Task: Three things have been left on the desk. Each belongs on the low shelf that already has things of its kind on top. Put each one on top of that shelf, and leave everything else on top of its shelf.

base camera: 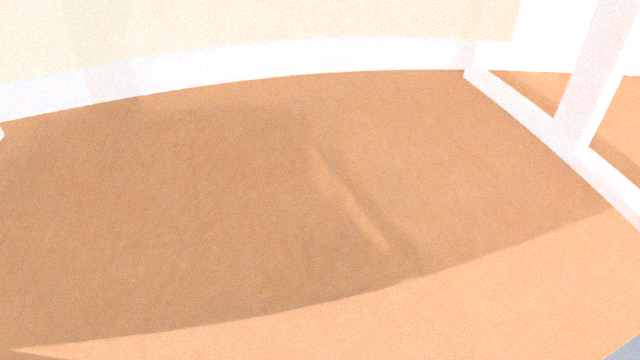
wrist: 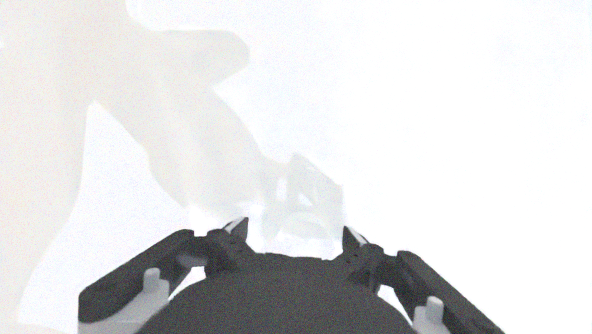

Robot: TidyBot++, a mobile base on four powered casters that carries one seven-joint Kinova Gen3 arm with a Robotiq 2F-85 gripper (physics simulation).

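Frame: origin at the arm's base, x ahead, y left, z up, level; centimetres.
Seen in the pictures: gripper, fingertip midpoint: (wrist: 295, 231).
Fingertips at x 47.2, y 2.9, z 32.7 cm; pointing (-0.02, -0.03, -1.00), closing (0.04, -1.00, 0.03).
A point is followed by its place in that frame.
My gripper (wrist: 295, 231) {x 47.2, y 2.9, z 32.7 cm} is open, with its dark fingers wide apart and nothing held between them. It is over a very bright, white surface (wrist: 475, 125) {x 59.0, y -12.8, z 32.3 cm}, which looks like the desk top. A faint, pale round shape (wrist: 306, 225) {x 48.6, y 2.2, z 34.7 cm} shows between and just beyond the fingertips in the wrist view. It is too washed out to tell what it is or how far below the fingers it lies. The low shelves and the things on them do not show in either view.
The arm's pale shadow (wrist: 195, 130) {x 55.2, y 13.2, z 32.3 cm} falls across the white surface. In the base view, a white frame (base camera: 590, 75) {x 60.3, y -55.7, z -22.1 cm} with a low bar stands on the brown floor (base camera: 450, 150) {x 59.2, y -28.8, z -39.7 cm} at the right. A white skirting board (base camera: 300, 55) {x 90.5, y -2.1, z -34.6 cm} runs along the cream wall (base camera: 275, 17) {x 90.7, y 3.7, z -25.1 cm} at the back.
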